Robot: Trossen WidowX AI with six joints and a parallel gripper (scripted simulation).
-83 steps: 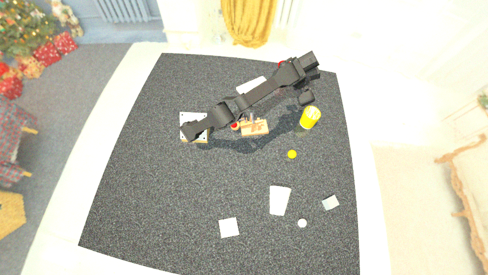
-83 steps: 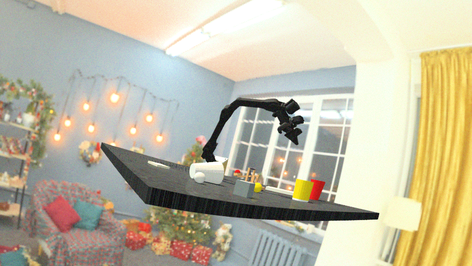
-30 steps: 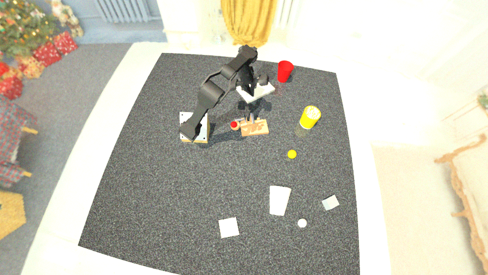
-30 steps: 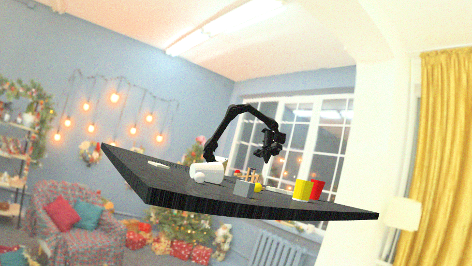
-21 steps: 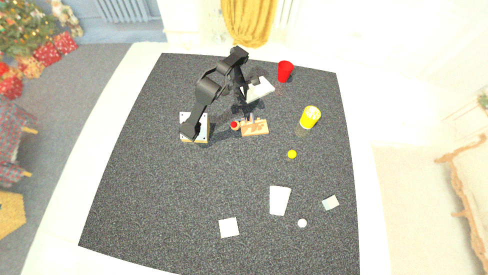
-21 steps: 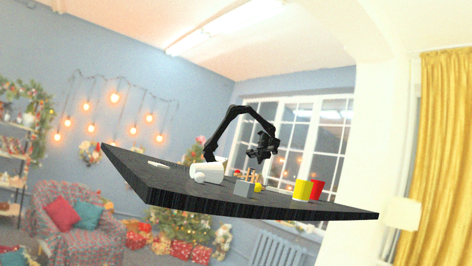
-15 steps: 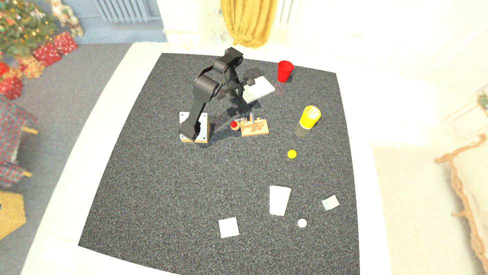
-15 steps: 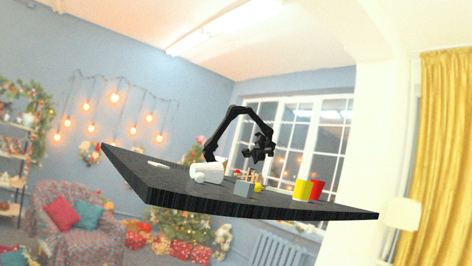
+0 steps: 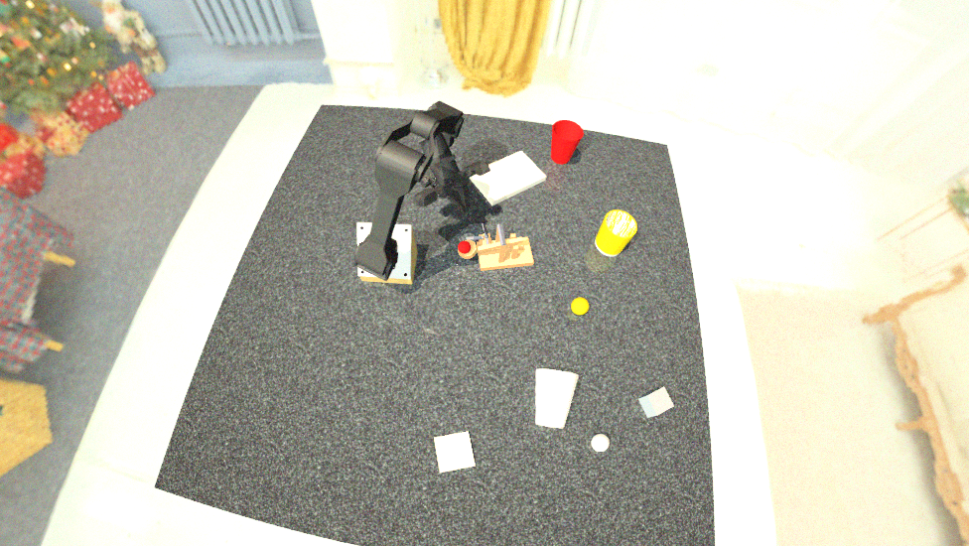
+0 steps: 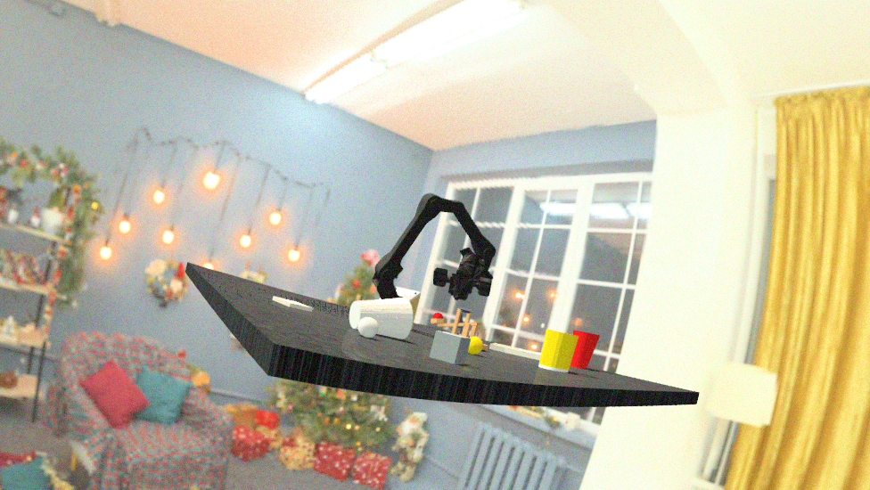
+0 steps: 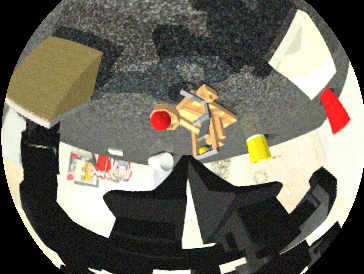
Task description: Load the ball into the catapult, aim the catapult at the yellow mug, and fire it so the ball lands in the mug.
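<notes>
The red ball is 7 cm below my gripper tip and 5 cm to the right of it. Also, from my gripper tip: flat white slab 25 cm to the left, 12 cm below, 9 cm ahead; yellow ball 31 cm ahead, 15 cm to the right, 11 cm below; wooden catapult 8 cm below, 7 cm ahead, 2 cm to the right.
</notes>
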